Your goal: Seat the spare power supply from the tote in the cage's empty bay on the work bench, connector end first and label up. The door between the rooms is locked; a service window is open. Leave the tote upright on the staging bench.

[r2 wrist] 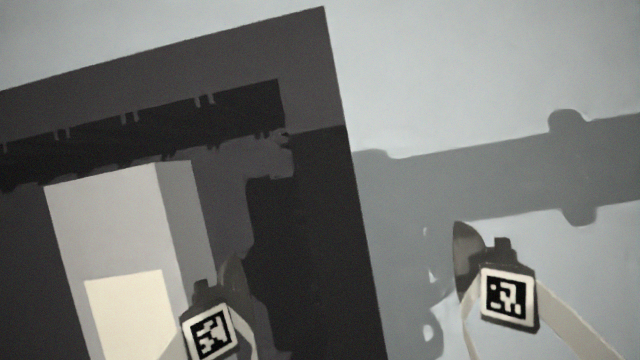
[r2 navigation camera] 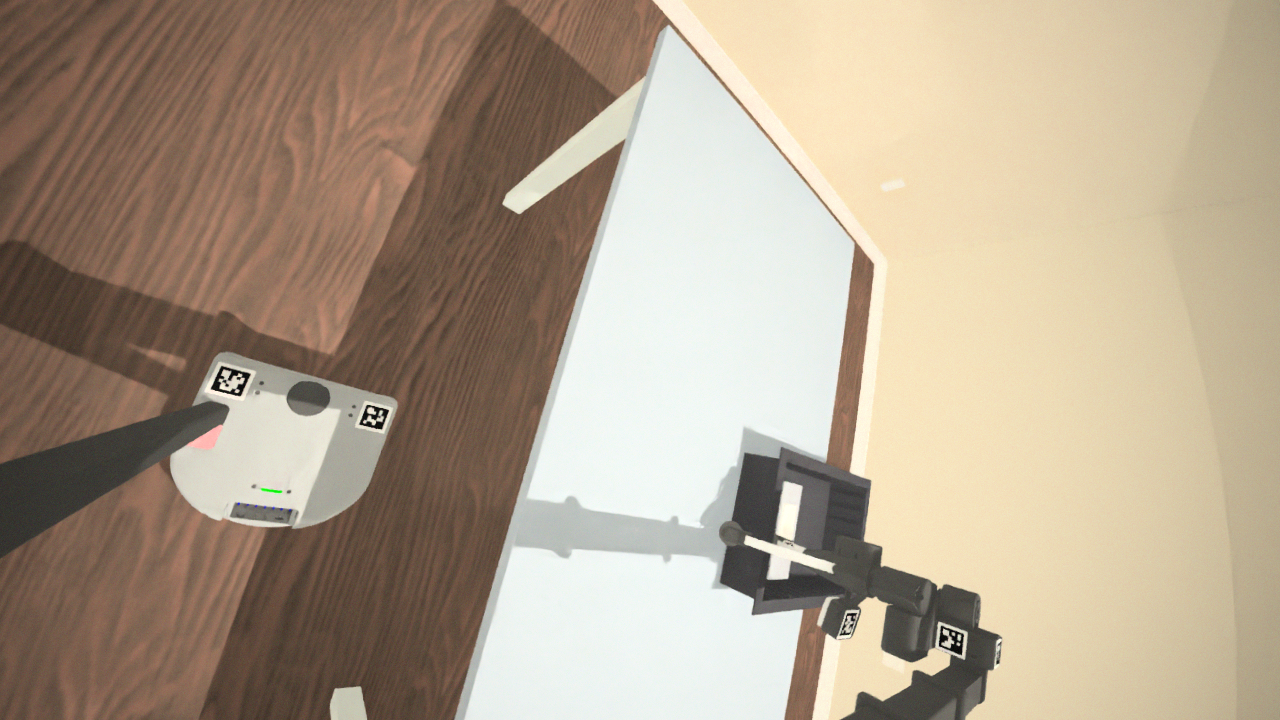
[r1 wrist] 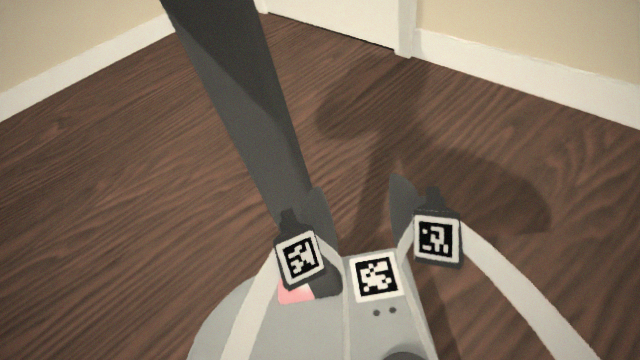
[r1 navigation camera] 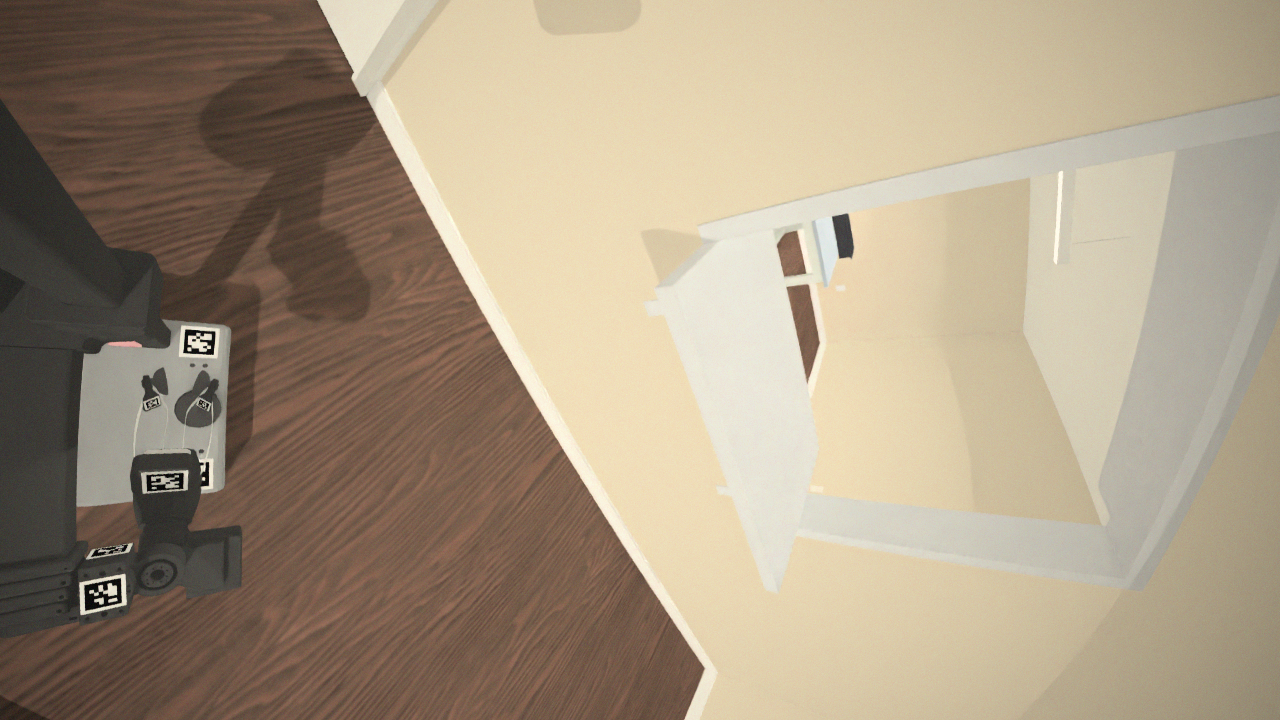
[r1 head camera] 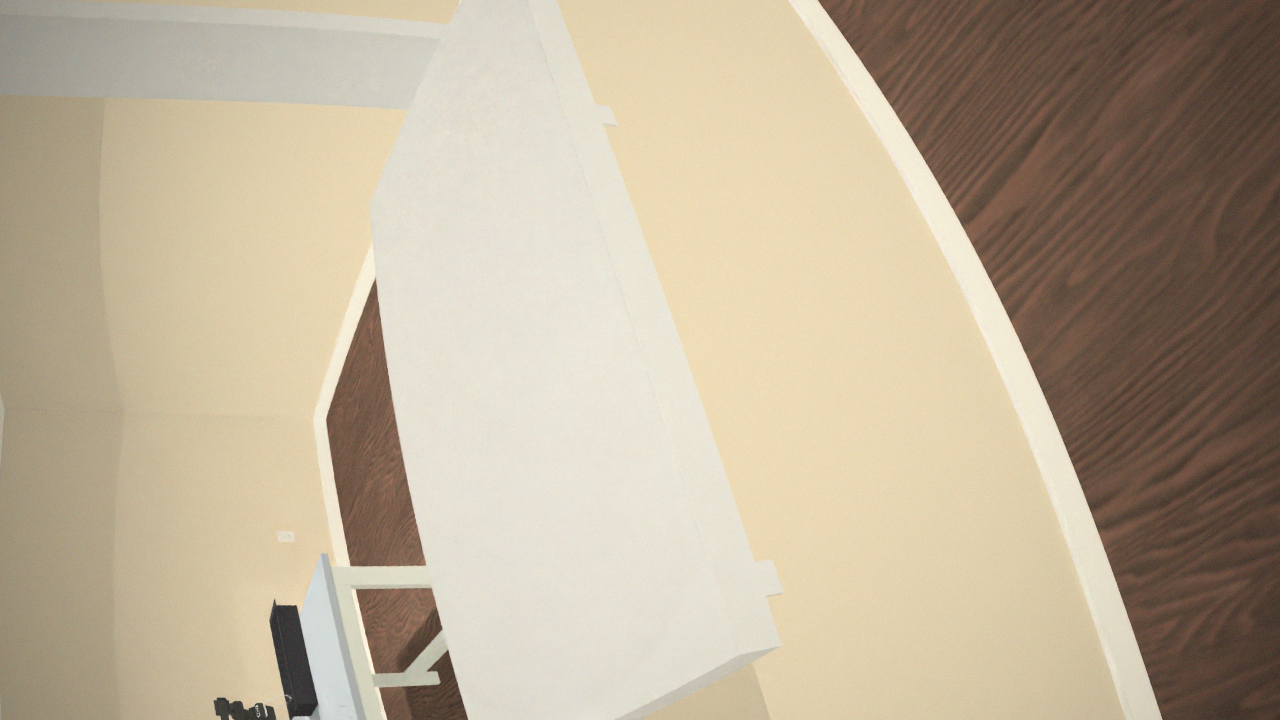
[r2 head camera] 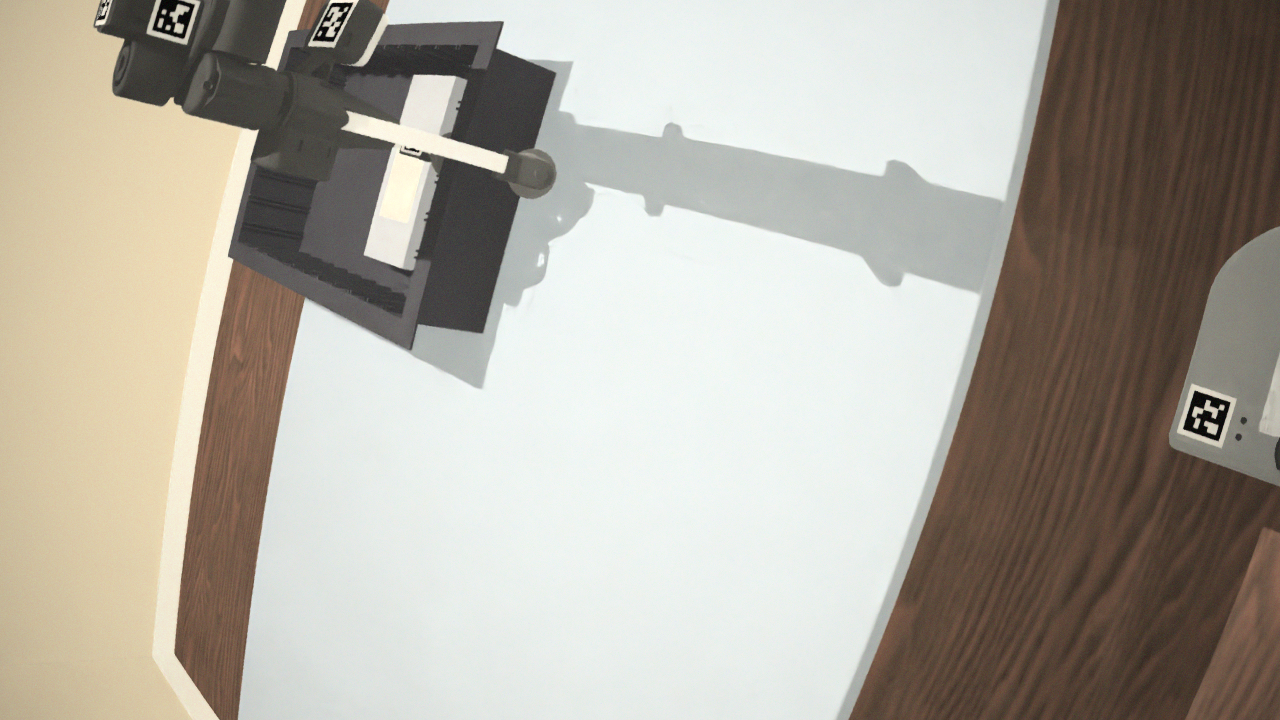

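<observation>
The spare power supply (r2 head camera: pixel 389 248) (r2 navigation camera: pixel 789 505) (r2 wrist: pixel 112 220), a pale grey block, lies inside the dark tote (r2 head camera: pixel 483 210) (r2 navigation camera: pixel 742 501) (r2 wrist: pixel 200 55) with its cream label up. The tote stands upright on the pale staging bench (r2 head camera: pixel 626 492) (r2 navigation camera: pixel 698 268) (r2 wrist: pixel 475 55). r2's gripper (r2 wrist: pixel 350 267) is open and empty. In its wrist view, the left finger shows over the tote beside the supply, the right finger beyond the tote's wall. r1's gripper (r1 wrist: pixel 361 215) (r1 navigation camera: pixel 180 385) is open and empty above its own base. The cage and work bench do not show.
The service window (r1 navigation camera: pixel 895 189) is open, with a broad white ledge (r1 head camera: pixel 537 358) (r1 navigation camera: pixel 742 394). Through it the tote (r1 head camera: pixel 295 662) (r1 navigation camera: pixel 843 234) shows. A white door (r1 wrist: pixel 340 17) stands behind r1's mast. r2's base (r2 navigation camera: pixel 286 438) (r2 head camera: pixel 1226 358) is beside the staging bench.
</observation>
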